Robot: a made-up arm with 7 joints.
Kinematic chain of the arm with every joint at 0, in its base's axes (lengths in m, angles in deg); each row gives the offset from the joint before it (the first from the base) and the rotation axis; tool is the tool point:
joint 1: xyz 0 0 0.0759 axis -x
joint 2: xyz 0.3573 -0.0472 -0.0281 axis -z
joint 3: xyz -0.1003 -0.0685 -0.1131 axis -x
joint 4: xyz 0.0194 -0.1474 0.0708 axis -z
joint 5: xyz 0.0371 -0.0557 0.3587 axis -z
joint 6: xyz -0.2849 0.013 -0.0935 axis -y
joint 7: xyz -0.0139 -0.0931 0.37 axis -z
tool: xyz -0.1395 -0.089 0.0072
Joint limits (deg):
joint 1: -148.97..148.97
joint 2: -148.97..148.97
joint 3: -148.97..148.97
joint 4: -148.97..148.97
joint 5: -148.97..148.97
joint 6: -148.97..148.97
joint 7: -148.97..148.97
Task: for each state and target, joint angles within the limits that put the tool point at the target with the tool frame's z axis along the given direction. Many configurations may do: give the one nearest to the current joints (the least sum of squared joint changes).
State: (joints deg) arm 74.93 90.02 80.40 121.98 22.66 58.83 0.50
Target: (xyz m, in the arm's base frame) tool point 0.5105 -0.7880 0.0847 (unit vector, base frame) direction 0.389 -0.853 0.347
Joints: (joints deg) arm 85.68 65.21 113.89 122.78 5.43 60.02 -28.28
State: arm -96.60 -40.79 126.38 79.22 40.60 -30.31 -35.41
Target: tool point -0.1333 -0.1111 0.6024 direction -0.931 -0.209 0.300
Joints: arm -148.97 -63.94 100.51 100.87 62.58 -6.54 -13.12
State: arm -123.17 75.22 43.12 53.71 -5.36 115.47 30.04
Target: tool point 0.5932 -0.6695 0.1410 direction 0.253 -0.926 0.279
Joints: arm -148.97 109.13 79.52 21.48 -35.77 91.36 48.27
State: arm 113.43 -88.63 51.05 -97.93 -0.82 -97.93 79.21
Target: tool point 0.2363 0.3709 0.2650 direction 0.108 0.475 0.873
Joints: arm 102.91 -118.53 48.99 -148.97 -28.76 -63.30 124.31
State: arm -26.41 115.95 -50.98 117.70 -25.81 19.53 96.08
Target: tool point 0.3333 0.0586 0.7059 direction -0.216 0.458 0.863
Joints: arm -1.91 148.97 -20.24 134.90 -26.92 -12.28 56.99
